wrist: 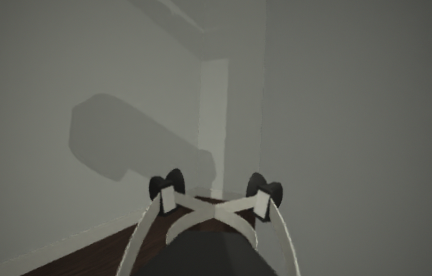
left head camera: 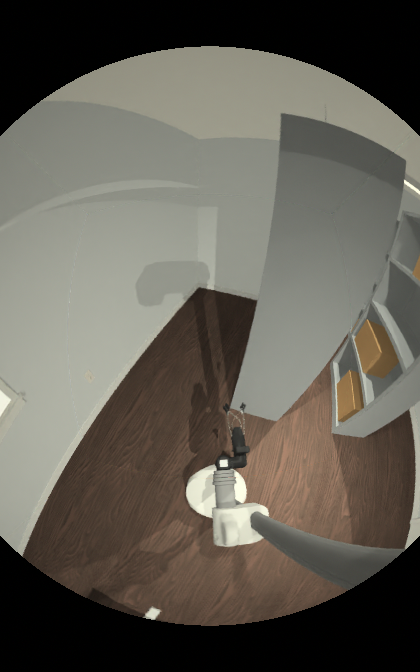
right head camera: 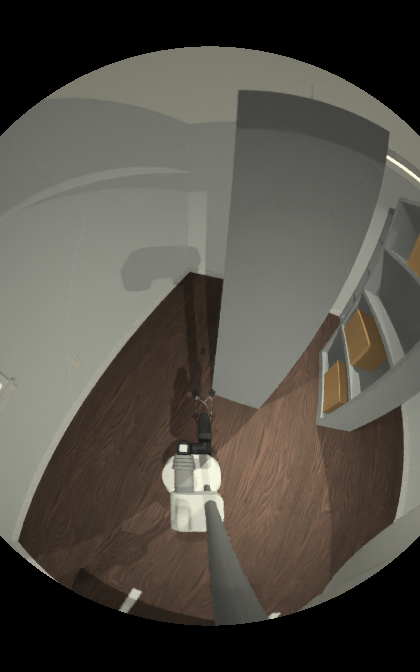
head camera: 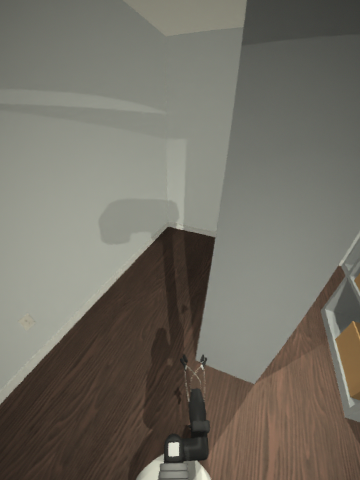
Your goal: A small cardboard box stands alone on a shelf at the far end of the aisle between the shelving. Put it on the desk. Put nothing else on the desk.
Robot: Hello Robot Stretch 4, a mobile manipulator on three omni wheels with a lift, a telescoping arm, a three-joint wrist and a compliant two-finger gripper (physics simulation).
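Places are measured from the robot's base along level axes (x ahead, y left, z up), in millimetres.
Pixels of known places: gripper, fingertip midpoint: (wrist: 216,186) (head camera: 193,354).
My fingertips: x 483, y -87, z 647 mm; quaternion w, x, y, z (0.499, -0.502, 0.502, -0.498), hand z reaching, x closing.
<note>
Behind a point stands the place of what it marks.
My gripper (head camera: 193,360) @(x 483, y -87, z 646 mm) (left head camera: 235,407) (right head camera: 204,394) (wrist: 216,186) @(x 483, y -87, z 646 mm) is open and empty, with its two fingertips apart. It is over the floor, by the near lower edge of a tall grey panel (head camera: 280,200) @(x 656, y -347, z 1321 mm) (left head camera: 320,260) (right head camera: 295,240). A small box standing alone on a shelf does not show in these views. The desk top does not show either. A white bar (left head camera: 152,613) (right head camera: 131,600) lies low at the bottom edge of both side head views; I cannot tell whether it belongs to the desk.
Grey shelving (head camera: 332,345) @(x 771, y -1340, z 27 mm) (left head camera: 350,431) (right head camera: 334,425) with orange-brown boxes (head camera: 349,357) @(x 616, y -1299, z 157 mm) (left head camera: 376,349) (right head camera: 365,340) stands at the right, beyond the panel. A pale wall (head camera: 60,200) @(x 1302, y 811, z 1059 mm) (wrist: 40,165) @(x 1408, y 766, z 475 mm) runs along the left and meets the end wall in a corner. Dark wooden floor (head camera: 120,360) @(x 731, y 420, z -27 mm) lies between wall and panel.
</note>
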